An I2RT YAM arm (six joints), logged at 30 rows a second.
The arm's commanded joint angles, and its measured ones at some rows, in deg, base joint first. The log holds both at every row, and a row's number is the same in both.
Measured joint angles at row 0:
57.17, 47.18, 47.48, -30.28, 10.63, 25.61
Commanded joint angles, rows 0 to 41:
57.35, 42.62, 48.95, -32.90, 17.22, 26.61
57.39, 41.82, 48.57, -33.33, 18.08, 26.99
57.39, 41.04, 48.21, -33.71, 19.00, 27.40
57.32, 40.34, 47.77, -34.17, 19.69, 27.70
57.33, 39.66, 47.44, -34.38, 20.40, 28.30
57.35, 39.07, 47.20, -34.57, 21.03, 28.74
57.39, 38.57, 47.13, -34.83, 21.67, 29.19
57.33, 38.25, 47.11, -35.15, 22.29, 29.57
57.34, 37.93, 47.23, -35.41, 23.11, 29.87
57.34, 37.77, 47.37, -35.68, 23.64, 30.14
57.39, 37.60, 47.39, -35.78, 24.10, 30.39
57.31, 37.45, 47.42, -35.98, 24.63, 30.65
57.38, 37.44, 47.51, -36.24, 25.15, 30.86
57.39, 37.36, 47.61, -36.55, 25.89, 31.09
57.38, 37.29, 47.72, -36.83, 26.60, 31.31
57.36, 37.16, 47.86, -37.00, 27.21, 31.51
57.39, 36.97, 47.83, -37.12, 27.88, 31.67
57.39, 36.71, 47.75, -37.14, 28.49, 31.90
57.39, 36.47, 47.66, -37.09, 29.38, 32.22
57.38, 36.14, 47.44, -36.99, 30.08, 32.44
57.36, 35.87, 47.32, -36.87, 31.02, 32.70
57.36, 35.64, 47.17, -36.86, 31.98, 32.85
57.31, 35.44, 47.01, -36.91, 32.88, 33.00
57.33, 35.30, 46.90, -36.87, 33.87, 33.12
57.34, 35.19, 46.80, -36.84, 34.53, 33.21
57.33, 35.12, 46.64, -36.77, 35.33, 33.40
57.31, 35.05, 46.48, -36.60, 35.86, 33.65
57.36, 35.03, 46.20, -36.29, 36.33, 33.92
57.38, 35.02, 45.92, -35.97, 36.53, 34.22
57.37, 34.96, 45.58, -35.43, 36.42, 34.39
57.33, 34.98, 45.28, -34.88, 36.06, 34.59
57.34, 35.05, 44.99, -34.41, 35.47, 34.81
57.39, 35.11, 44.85, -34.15, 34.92, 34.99
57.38, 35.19, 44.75, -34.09, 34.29, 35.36
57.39, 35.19, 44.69, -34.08, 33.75, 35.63
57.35, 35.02, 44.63, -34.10, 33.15, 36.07
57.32, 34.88, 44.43, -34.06, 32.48, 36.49
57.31, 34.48, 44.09, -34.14, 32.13, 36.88
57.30, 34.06, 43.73, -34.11, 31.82, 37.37
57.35, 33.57, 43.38, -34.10, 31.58, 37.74
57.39, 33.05, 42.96, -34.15, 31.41, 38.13
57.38, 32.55, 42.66, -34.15, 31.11, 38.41
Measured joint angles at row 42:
57.17, 34.46, 43.38, -37.06, 31.57, 35.29
